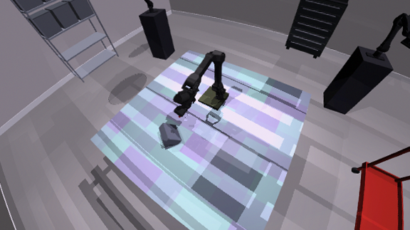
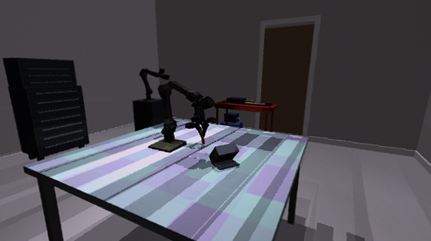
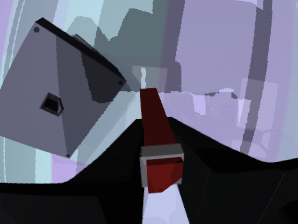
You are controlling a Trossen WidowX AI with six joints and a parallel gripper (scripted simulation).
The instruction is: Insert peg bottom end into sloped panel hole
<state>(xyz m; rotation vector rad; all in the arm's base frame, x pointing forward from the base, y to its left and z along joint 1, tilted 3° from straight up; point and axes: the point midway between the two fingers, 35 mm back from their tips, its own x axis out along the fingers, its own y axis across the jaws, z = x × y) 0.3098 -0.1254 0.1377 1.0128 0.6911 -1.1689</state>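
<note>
Now: gripper tip 140 mm short of the grey sloped panel, 20 mm to the left of it and 70 mm above it. Also, from my gripper tip: red peg (20 mm above).
</note>
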